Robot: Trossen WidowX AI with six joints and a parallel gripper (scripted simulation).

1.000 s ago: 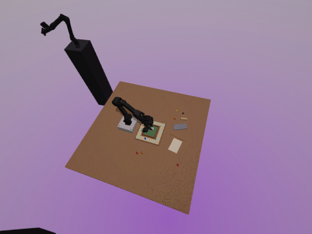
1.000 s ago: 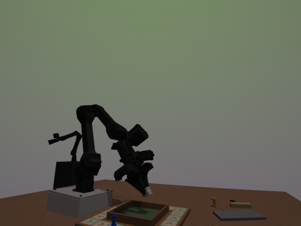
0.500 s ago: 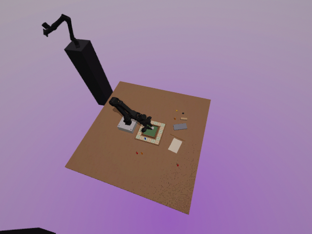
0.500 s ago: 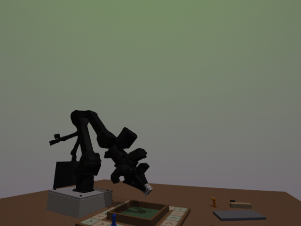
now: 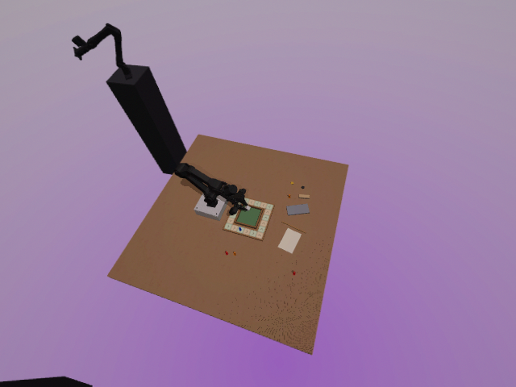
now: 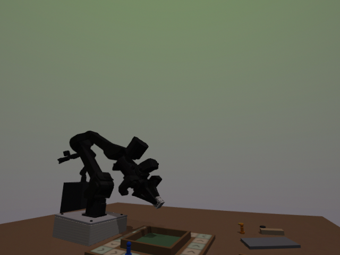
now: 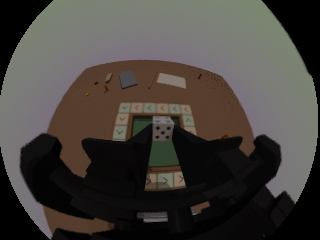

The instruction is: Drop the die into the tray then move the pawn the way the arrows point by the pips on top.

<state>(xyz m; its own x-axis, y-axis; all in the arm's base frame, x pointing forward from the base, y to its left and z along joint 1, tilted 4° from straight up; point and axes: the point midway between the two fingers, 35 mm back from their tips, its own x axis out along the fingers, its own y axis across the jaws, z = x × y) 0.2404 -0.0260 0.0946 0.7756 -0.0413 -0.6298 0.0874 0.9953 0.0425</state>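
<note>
Now: the white die right at my gripper tip. Round my gripper tip: thin stick 31 cm ahead, 12 cm below, 1 cm to the right; blue pawn 11 cm to the right, 10 cm below, 3 cm behind; green dice tray 12 cm below.
</note>
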